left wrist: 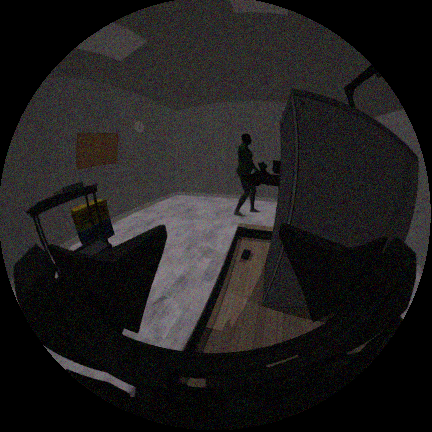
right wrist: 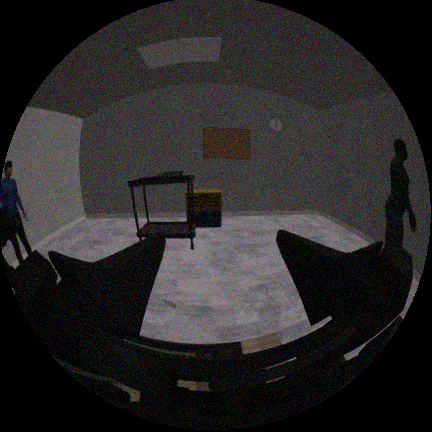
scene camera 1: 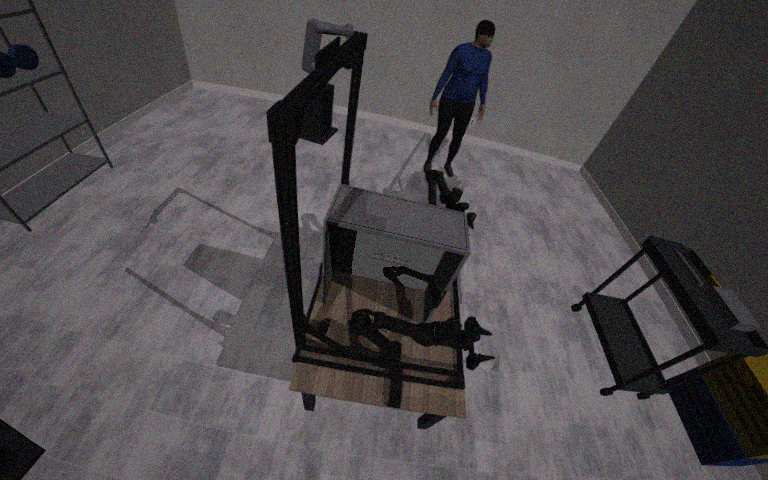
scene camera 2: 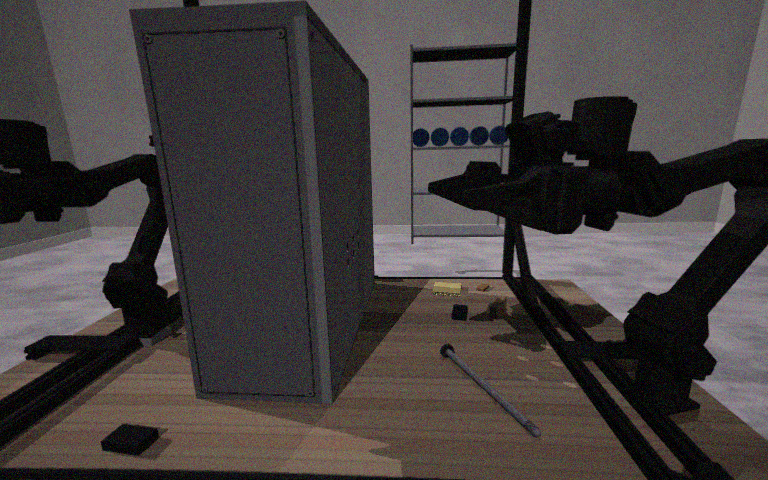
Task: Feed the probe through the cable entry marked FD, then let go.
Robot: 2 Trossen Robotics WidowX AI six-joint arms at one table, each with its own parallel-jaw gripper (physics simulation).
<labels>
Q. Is my left gripper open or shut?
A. Open.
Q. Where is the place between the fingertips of my left gripper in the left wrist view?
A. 224,230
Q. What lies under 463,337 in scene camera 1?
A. My right gripper.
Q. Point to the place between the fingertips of my right gripper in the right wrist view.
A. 222,237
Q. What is my left gripper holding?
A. Nothing.
</labels>
